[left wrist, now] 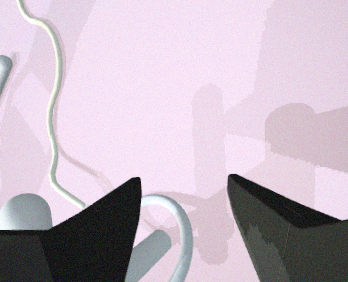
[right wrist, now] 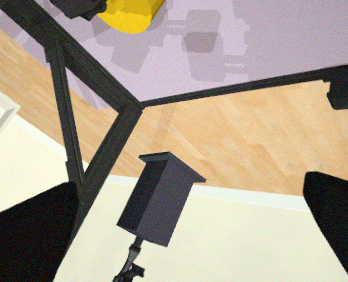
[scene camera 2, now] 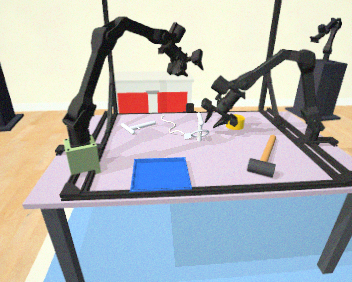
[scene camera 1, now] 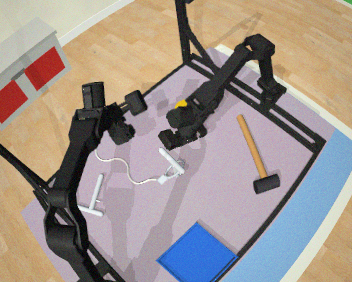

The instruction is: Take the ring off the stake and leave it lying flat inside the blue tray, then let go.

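Where they show: left gripper, fingertip midpoint: [left wrist: 184, 183] [scene camera 2: 209, 125] [scene camera 1: 173, 147]; right gripper, fingertip midpoint: [right wrist: 191, 188] [scene camera 2: 195, 73] [scene camera 1: 128, 106]; left arm's base, link origin: [scene camera 2: 310, 139] [scene camera 1: 267, 98]; right arm's base, link origin: [scene camera 2: 79, 142].
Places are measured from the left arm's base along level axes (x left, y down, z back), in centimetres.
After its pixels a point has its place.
Note:
A thin white ring [scene camera 1: 172, 175] @[y -3.3, x -27.7, z -44.8 cm] [scene camera 2: 207, 133] @[y -0.9, x -26.9, z -38.1 cm] [left wrist: 187, 235] @[y -0.8, x -27.8, z -37.4 cm] is around the upright white stake [scene camera 1: 170, 159] @[y -9.0, x -28.7, z -41.7 cm] [scene camera 2: 200, 124] @[y -8.0, x -23.6, z -45.0 cm] [left wrist: 149, 254] @[y -0.9, x -27.6, z -41.2 cm], low over the table. A small white tag [scene camera 1: 162, 180] @[y 0.5, x -31.4, z -46.2 cm] [scene camera 2: 188, 136] @[y 0.5, x -31.0, z -45.8 cm] and a cord are joined to the ring. My left gripper [scene camera 1: 184, 142] [scene camera 2: 212, 123] @[y -2.8, x -30.8, z -34.4 cm] [left wrist: 184, 183] @[y -2.8, x -30.8, z -34.4 cm] is open above and beside the ring, apart from the stake; its left finger hides part of both. My right gripper [scene camera 1: 131, 120] [scene camera 2: 190, 67] [right wrist: 191, 188] @[y -25.1, x -42.4, z -35.3 cm] is open and empty, high over the table. The blue tray [scene camera 1: 197, 255] @[y 1.3, x -11.3, z -69.0 cm] [scene camera 2: 161, 174] @[y 1.3, x -11.5, z -70.0 cm] lies flat and empty near the table's front edge.
A white T-shaped piece [scene camera 1: 95, 197] @[y 0.2, x -53.1, z -60.7 cm] [scene camera 2: 137, 126] @[y 0.4, x -53.0, z -61.6 cm] lies toward the picture's left. A hammer [scene camera 1: 252, 150] @[y -1.2, x -2.8, z -27.1 cm] [scene camera 2: 268, 150] @[y -1.5, x -1.1, z -27.5 cm] lies to the right. A yellow cylinder [scene camera 1: 181, 104] @[y -3.1, x -33.9, z -15.4 cm] [scene camera 2: 236, 121] [right wrist: 132, 15] @[y -3.1, x -33.7, z -16.3 cm] stands behind my left gripper. Black rails [scene camera 2: 240, 189] @[y 0.4, x 9.7, z -52.9 cm] border the table.

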